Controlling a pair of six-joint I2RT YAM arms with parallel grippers.
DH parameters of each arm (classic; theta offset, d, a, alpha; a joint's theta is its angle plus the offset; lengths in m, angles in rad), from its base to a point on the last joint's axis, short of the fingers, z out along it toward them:
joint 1: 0 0.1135 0.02 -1.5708
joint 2: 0 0 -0.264 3.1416
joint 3: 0.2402 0 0.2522 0
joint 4: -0.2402 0 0.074 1.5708
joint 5: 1.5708 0 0 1.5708
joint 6: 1.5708 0.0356 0 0
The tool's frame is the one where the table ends.
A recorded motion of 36 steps. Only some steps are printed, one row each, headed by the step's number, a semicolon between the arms.
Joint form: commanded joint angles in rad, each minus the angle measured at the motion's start. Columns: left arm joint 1, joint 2, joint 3, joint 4, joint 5, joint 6; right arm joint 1, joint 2, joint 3, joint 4, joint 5, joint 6.
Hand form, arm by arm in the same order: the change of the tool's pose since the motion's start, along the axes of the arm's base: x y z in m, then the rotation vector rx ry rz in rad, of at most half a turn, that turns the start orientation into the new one. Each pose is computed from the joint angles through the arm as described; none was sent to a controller.
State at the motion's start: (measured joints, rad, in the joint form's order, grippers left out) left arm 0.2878 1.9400 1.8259 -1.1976 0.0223 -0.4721; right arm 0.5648 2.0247 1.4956 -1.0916 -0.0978 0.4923
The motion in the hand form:
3: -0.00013 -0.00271 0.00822 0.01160 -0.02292 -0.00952; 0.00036 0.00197 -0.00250 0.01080 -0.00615 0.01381
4: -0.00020 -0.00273 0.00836 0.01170 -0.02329 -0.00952; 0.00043 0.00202 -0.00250 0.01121 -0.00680 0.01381
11: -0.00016 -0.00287 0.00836 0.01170 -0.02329 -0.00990; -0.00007 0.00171 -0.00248 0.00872 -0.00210 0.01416
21: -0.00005 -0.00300 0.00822 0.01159 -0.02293 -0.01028; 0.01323 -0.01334 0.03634 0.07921 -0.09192 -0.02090
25: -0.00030 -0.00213 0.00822 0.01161 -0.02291 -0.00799; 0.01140 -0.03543 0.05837 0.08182 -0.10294 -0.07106
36: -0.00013 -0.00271 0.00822 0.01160 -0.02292 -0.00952; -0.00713 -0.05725 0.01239 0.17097 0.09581 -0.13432
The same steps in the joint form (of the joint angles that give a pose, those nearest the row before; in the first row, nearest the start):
3: -0.0069 -0.0107 0.0153 -0.0008 -0.0038 0.0038; 0.0034 0.0038 -0.0046 0.0183 -0.0053 -0.0107
4: -0.0069 -0.0111 0.0152 -0.0008 -0.0038 0.0038; 0.0034 0.0038 -0.0046 0.0191 -0.0053 -0.0107
11: -0.0072 -0.0111 0.0152 -0.0008 -0.0038 0.0038; 0.0034 0.0038 -0.0046 0.0138 -0.0057 -0.0111
21: -0.0076 -0.0107 0.0153 -0.0008 -0.0038 0.0038; -0.0507 -0.0633 0.0560 -0.0030 -0.0210 -0.0298
25: -0.0053 -0.0107 0.0153 -0.0008 -0.0038 0.0038; -0.1011 -0.1263 0.0576 -0.0572 -0.0210 -0.0298
36: -0.0069 -0.0107 0.0153 -0.0008 -0.0038 0.0038; -0.1522 -0.1335 -0.1431 -0.0004 -0.1946 -0.0286

